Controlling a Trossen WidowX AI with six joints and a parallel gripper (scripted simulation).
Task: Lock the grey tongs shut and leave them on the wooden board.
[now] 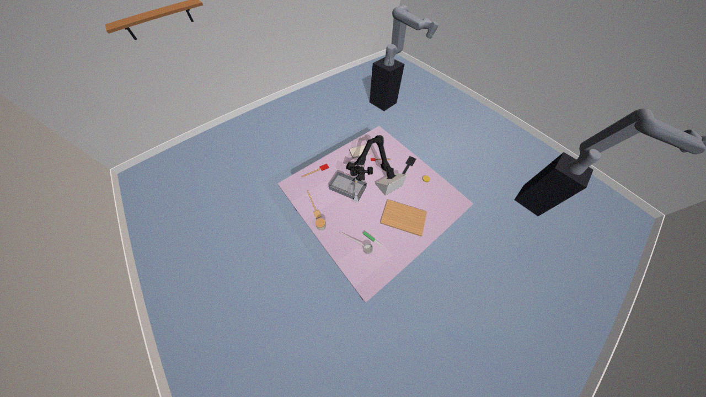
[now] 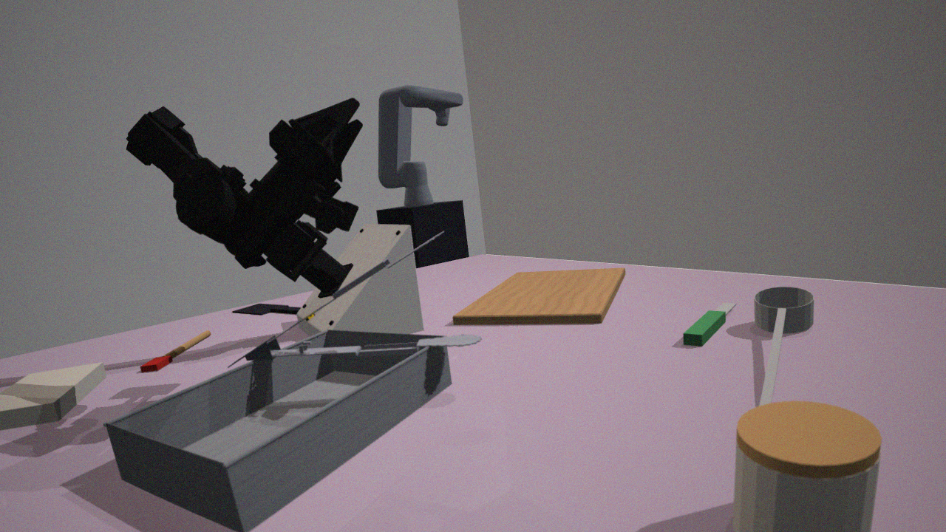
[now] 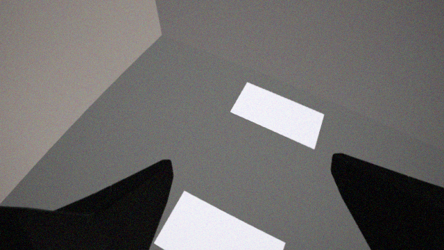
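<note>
The yellow mark lies 220 mm below my gripper tip and 100 mm to the right of it. The rest, counted from my gripper tip: wooden board: 410 mm to the left, 310 mm below, 90 mm behind; grey roasting tin: 290 mm below, 150 mm to the right, 50 mm ahead; beige block: 390 mm to the right, 340 mm behind, 310 mm below.
</note>
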